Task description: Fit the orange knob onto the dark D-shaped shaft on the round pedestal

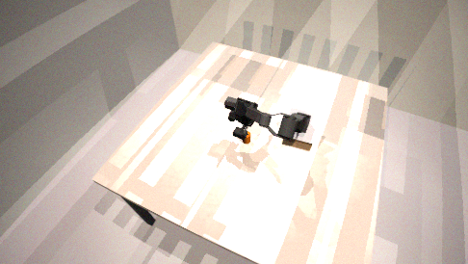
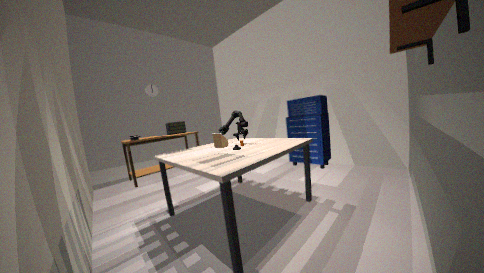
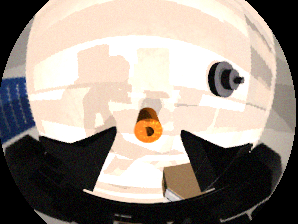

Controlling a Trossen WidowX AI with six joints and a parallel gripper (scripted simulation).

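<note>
Right now the orange knob is 4 cm below my gripper tip. The rest, counted from my gripper tip: dark round pedestal: 7 cm ahead, 18 cm to the right, 4 cm below.
</note>
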